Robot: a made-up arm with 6 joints.
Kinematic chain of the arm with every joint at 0, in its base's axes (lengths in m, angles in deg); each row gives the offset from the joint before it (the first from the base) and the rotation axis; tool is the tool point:
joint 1: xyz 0 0 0.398 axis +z
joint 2: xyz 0.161 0 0 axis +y
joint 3: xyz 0 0 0.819 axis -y
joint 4: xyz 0 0 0.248 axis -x
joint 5: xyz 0.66 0 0 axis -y
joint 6: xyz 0.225 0 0 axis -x
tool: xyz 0 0 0
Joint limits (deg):
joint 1: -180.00..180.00
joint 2: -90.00..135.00
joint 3: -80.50..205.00
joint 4: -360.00..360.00
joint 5: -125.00..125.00
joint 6: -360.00..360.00
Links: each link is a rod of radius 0.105 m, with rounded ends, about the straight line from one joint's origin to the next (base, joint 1, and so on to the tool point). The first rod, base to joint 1, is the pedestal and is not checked.
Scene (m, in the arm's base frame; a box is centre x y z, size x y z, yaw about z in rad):
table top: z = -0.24
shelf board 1: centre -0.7 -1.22 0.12 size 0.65 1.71 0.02 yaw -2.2
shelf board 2: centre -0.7 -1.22 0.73 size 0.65 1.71 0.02 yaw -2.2
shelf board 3: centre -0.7 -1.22 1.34 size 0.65 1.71 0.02 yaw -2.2
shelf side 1: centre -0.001 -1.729 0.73 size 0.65 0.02 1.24 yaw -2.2
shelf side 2: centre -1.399 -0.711 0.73 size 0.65 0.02 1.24 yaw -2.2
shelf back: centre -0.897 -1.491 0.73 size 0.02 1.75 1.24 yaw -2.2
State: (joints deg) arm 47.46 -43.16 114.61 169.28 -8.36 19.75
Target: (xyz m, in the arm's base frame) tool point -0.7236 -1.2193 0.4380
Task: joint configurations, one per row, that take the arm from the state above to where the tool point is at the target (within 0.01 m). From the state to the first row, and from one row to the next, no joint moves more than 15 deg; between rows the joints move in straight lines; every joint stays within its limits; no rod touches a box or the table.
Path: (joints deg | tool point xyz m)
1: 46.46 -34.12 126.36 169.43 -11.02 19.75 | -0.8386 -0.8939 1.0967
2: 45.46 -25.07 138.10 169.59 -13.68 19.75 | -0.7745 -0.8007 1.1068
3: 44.47 -16.03 149.85 169.74 -16.35 19.75 | -0.6988 -0.7018 1.0979
4: 43.47 -6.98 161.60 169.90 -19.01 19.75 | -0.6134 -0.5992 1.0699
5: 52.94 -15.43 172.65 169.60 -23.41 19.75 | -0.5100 -0.7020 0.7331
6: 62.41 -23.88 183.69 169.31 -27.82 19.75 | -0.3391 -0.6910 0.4380
7: 61.73 -31.41 171.44 169.26 -24.42 19.75 | -0.4257 -0.8282 0.4484
8: 61.04 -38.95 159.19 169.20 -21.02 19.75 | -0.5091 -0.9512 0.4530
9: 60.36 -46.48 146.94 169.14 -17.62 19.75 | -0.5874 -1.0583 0.4527
10: 59.67 -54.02 134.69 169.09 -14.22 19.75 | -0.6595 -1.1480 0.4474
11: 58.99 -61.55 122.44 169.03 -10.82 19.75 | -0.7236 -1.2193 0.4381

